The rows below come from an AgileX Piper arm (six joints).
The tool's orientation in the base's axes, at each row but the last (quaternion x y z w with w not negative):
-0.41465, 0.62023, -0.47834, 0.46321
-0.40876, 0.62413, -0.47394, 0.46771
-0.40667, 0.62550, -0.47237, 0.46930
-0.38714, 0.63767, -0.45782, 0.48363
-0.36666, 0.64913, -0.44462, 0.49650
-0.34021, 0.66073, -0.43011, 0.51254
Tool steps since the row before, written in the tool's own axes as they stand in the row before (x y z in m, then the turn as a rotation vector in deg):
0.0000, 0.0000, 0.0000, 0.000, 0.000, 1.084
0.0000, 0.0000, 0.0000, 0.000, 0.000, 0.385
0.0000, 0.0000, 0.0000, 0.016, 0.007, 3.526
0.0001, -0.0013, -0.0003, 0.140, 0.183, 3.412
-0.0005, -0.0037, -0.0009, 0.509, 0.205, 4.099
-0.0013, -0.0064, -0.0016, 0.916, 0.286, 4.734
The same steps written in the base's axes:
0.0000, 0.0000, 0.0000, 1.053, -0.227, -0.123
0.0000, 0.0000, 0.0000, 0.374, -0.081, -0.044
0.0000, 0.0000, 0.0000, 3.421, -0.751, -0.409
-0.0002, -0.0004, 0.0013, 3.272, -0.794, -0.598
-0.0006, -0.0006, 0.0037, 3.850, -1.272, -0.813
-0.0012, -0.0010, 0.0065, 4.367, -1.741, -1.110

